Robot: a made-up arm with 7 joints.
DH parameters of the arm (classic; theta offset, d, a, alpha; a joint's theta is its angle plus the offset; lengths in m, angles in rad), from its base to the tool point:
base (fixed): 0.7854 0 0.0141 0
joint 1: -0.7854 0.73 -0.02 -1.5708
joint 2: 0 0.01 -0.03 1.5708
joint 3: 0 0.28 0.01 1.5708
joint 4: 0 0.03 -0.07 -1.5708
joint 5: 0 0.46 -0.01 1.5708
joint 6: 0 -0.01 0.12 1.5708
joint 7: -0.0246 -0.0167 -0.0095 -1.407
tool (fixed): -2.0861 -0.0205 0 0
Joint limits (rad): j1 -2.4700..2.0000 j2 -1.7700..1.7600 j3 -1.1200..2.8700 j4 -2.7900..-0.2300 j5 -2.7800..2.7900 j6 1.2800..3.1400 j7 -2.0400..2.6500
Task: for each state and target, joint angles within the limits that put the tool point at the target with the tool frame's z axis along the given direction. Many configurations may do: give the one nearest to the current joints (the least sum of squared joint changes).
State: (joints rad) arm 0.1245 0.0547 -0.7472 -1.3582 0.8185 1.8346 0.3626
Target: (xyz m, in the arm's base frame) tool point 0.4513 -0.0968 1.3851 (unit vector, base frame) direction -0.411 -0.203 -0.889
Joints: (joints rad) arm 0.3556 0.0936 -0.5278 -1.0279 0.8241 1.7113 0.9094
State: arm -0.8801 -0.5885 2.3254 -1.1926 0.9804 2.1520 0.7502
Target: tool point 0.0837 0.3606 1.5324 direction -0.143 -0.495 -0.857
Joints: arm -0.8870 0.0323 2.3360 -0.7308 0.9825 1.5546 1.4846
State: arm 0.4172 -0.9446 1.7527 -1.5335 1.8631 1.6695 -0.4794
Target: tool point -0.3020 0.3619 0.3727 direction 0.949 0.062 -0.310
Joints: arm 0.3535 -1.4061 2.3746 -2.0671 1.7423 1.6050 -0.3719
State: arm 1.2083 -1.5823 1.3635 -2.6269 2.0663 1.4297 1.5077
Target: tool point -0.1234 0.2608 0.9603 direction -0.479 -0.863 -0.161
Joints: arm 1.2384 -1.7483 1.0295 -2.7451 2.1493 1.7830 2.0073
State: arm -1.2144 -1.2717 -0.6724 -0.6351 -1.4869 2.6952 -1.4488
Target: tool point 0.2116 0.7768 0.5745 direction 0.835 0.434 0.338
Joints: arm -1.7308 -1.7511 -0.2927 -0.2300 -1.0943 2.6955 -2.0309
